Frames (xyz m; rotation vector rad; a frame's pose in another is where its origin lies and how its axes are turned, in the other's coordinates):
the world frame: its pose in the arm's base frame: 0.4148 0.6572 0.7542 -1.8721 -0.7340 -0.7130
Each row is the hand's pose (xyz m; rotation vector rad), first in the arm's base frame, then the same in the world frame.
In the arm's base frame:
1: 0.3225 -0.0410 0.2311 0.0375 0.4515 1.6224
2: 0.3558 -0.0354 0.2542 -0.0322 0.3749 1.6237
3: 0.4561 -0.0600 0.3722 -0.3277 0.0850 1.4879
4: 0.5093 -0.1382 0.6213 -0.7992 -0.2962 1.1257
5: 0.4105 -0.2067 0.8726 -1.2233 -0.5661 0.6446
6: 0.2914 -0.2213 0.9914 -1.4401 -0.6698 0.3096
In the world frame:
1: -0.5730 0.4729 -0.4665 2.0783 -0.7673 2.1182
2: -0.5334 0.4827 -0.4644 2.0352 -0.8260 2.0322
3: -0.3855 0.4994 -0.5138 1.8348 -0.8825 1.6605
4: -0.1807 0.4256 -0.6674 1.4338 -0.8117 1.1379
5: -0.0708 0.2339 -0.8370 0.9936 -0.6311 0.7063
6: -0.0625 0.0830 -0.9124 0.7271 -0.4830 0.4853

